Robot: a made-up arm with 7 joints. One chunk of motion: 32 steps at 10 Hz.
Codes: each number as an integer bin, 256 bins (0 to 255) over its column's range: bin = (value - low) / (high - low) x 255, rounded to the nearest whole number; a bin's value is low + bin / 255 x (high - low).
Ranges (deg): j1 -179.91..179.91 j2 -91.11..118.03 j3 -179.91..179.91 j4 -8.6..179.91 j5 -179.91..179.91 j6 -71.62..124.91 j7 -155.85..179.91
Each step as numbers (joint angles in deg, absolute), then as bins.
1 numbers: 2.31 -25.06 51.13 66.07 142.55 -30.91 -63.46
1 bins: 129 81 164 101 229 53 70
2 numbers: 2.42 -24.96 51.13 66.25 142.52 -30.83 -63.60
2 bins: 129 81 164 101 229 53 70
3 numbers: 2.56 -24.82 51.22 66.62 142.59 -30.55 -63.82
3 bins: 129 81 164 102 229 53 70
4 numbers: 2.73 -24.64 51.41 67.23 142.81 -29.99 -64.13
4 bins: 129 81 164 103 229 54 70
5 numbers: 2.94 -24.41 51.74 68.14 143.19 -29.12 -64.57
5 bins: 130 81 164 104 229 55 69
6 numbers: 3.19 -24.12 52.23 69.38 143.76 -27.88 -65.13
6 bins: 130 82 165 105 229 57 69
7 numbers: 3.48 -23.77 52.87 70.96 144.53 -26.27 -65.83
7 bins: 130 82 165 108 230 59 68
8 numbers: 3.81 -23.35 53.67 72.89 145.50 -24.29 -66.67
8 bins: 130 83 166 110 231 61 68
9 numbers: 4.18 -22.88 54.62 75.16 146.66 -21.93 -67.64
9 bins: 130 83 166 113 231 64 67
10 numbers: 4.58 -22.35 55.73 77.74 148.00 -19.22 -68.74
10 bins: 131 84 167 117 232 68 66
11 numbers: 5.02 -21.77 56.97 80.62 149.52 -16.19 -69.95
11 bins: 131 85 168 121 233 72 65
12 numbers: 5.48 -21.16 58.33 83.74 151.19 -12.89 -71.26
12 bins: 131 85 169 125 235 76 64
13 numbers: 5.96 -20.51 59.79 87.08 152.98 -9.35 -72.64
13 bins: 132 86 170 129 236 81 63
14 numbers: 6.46 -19.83 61.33 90.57 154.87 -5.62 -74.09
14 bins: 132 87 171 134 237 86 62
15 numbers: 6.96 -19.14 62.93 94.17 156.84 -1.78 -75.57
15 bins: 132 88 172 139 239 91 61
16 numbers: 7.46 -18.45 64.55 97.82 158.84 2.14 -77.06
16 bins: 133 89 173 144 240 96 60
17 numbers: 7.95 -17.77 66.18 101.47 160.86 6.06 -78.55
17 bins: 133 89 174 149 241 101 59
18 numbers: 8.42 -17.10 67.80 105.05 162.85 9.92 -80.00
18 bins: 133 90 176 154 243 106 58
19 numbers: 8.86 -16.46 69.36 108.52 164.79 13.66 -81.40
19 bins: 134 91 177 158 244 111 57
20 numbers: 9.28 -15.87 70.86 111.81 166.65 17.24 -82.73
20 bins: 134 92 178 163 246 115 56
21 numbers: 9.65 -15.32 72.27 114.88 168.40 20.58 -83.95
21 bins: 134 92 179 167 247 120 55
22 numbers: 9.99 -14.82 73.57 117.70 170.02 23.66 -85.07
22 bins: 135 93 180 171 248 124 54
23 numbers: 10.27 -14.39 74.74 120.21 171.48 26.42 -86.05
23 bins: 135 94 180 174 249 127 53
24 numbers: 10.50 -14.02 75.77 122.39 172.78 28.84 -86.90
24 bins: 135 94 181 177 250 130 52
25 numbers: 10.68 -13.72 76.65 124.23 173.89 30.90 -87.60
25 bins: 135 94 182 180 251 133 52
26 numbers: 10.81 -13.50 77.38 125.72 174.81 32.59 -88.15
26 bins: 135 95 182 182 251 135 51
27 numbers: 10.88 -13.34 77.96 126.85 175.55 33.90 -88.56
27 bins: 135 95 183 183 252 137 51
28 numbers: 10.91 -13.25 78.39 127.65 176.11 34.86 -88.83
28 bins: 135 95 183 184 252 138 51
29 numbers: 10.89 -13.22 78.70 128.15 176.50 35.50 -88.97
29 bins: 135 95 183 185 253 139 51
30 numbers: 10.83 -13.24 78.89 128.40 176.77 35.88 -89.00
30 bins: 135 95 183 185 253 139 51
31 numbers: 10.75 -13.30 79.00 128.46 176.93 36.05 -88.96
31 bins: 135 95 183 185 253 140 51
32 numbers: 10.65 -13.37 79.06 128.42 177.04 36.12 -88.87
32 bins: 135 95 184 185 253 140 51
